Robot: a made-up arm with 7 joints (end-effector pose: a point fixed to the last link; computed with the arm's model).
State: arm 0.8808 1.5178 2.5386 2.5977 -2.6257 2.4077 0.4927
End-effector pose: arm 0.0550 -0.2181 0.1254 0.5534 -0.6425 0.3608 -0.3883
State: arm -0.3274 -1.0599 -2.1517 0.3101 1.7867 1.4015 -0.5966
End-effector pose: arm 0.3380 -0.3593 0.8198 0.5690 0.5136 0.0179 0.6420
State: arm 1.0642 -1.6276 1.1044 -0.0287 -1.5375 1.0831 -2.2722
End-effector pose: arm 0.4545 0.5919 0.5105 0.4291 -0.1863 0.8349 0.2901
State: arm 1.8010 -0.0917 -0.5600 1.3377 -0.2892 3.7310 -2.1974
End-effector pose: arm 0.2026 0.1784 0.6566 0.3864 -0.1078 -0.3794 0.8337
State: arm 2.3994 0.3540 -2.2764 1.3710 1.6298 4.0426 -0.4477
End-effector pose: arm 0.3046 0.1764 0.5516 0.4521 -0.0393 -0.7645 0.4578
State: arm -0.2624 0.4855 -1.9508 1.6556 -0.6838 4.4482 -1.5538
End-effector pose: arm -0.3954 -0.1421 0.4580 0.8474 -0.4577 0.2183 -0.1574
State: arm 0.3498 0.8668 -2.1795 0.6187 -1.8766 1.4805 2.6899
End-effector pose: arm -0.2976 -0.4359 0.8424 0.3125 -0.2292 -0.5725 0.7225
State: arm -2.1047 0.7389 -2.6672 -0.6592 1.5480 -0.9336 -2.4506
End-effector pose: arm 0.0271 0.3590 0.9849 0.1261 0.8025 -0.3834 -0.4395
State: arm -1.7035 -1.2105 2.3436 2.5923 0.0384 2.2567 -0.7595
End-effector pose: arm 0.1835 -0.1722 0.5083 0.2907 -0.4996 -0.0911 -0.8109
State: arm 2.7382 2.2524 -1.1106 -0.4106 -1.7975 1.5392 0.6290
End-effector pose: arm 0.3857 -0.4388 0.0425 0.0821 0.7014 -0.6136 0.3533
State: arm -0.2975 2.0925 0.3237 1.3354 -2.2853 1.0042 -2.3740
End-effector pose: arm -0.4403 0.4459 0.3862 0.5880 0.3294 -0.4079 -0.6159
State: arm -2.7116 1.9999 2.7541 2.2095 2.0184 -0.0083 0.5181
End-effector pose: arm -0.1931 -0.0482 0.0117 0.0439 0.1919 -0.8928 -0.4051
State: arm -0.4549 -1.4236 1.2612 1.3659 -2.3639 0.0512 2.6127
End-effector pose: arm 0.6645 0.1520 0.3872 0.0154 0.6159 -0.6202 0.4856
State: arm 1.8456 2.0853 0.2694 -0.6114 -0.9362 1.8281 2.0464
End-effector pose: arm 0.1010 -0.1810 -0.1919 0.1339 0.9571 0.2567 -0.0068
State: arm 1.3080 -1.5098 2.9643 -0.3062 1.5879 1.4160 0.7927
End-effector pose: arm 0.1211 0.6915 0.3683 0.0373 -0.3954 -0.6700 -0.6272
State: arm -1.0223 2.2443 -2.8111 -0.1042 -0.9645 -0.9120 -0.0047
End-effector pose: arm -0.1981 0.5419 -0.1019 0.7133 0.3984 0.5743 -0.0517
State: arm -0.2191 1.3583 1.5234 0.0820 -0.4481 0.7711 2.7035
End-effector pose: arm -0.7746 0.0020 0.5193 0.8550 -0.4409 -0.2646 -0.0680
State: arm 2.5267 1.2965 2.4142 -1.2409 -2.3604 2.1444 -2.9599
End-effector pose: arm 0.5293 0.0945 0.4333 0.0196 0.5127 0.1799 0.8393
